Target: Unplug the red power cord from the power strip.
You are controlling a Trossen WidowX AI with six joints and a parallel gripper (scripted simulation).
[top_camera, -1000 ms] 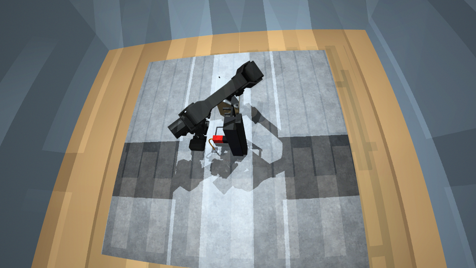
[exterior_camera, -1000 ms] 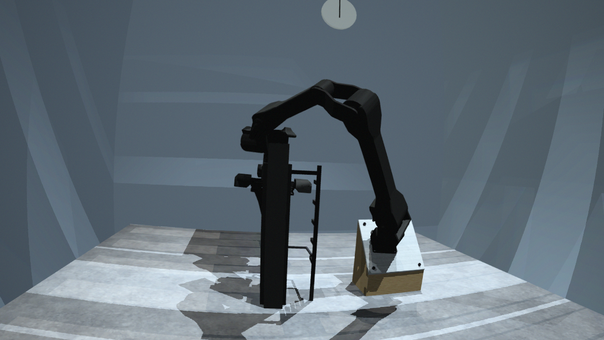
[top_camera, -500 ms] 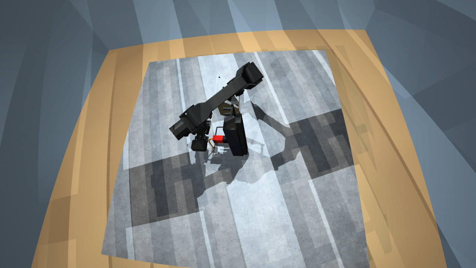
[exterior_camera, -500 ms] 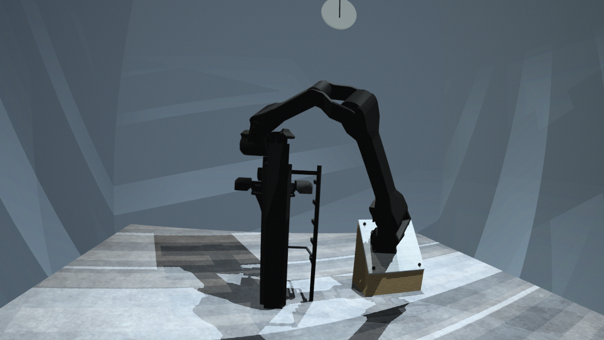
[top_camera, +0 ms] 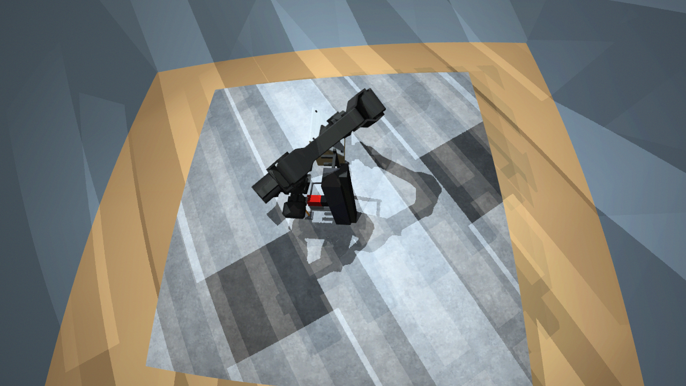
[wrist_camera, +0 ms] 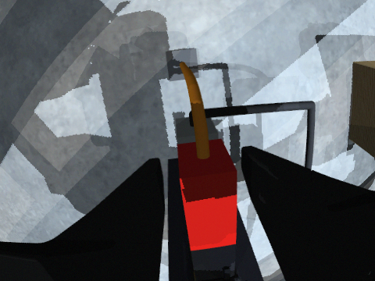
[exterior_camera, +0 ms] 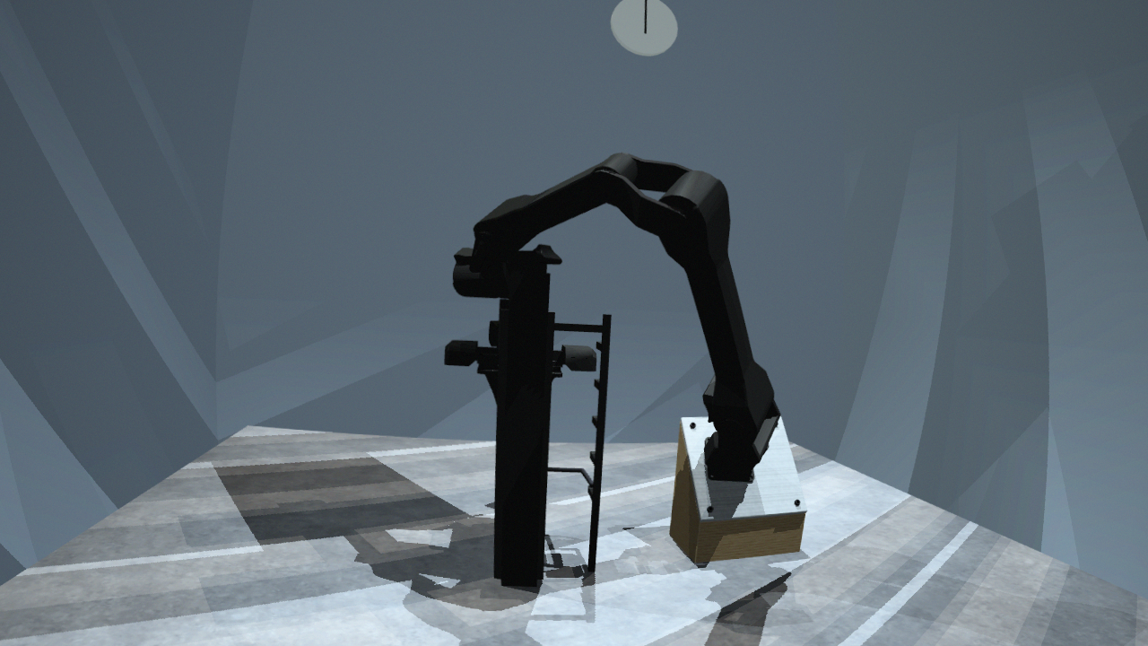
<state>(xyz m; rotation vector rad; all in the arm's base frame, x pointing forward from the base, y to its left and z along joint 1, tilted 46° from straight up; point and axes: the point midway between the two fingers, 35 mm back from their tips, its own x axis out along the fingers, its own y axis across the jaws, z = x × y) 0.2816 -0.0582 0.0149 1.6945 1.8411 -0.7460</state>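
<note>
My gripper tip is now 50 mm to the right of the red plug, 10 mm past it and 10 mm above it.
</note>
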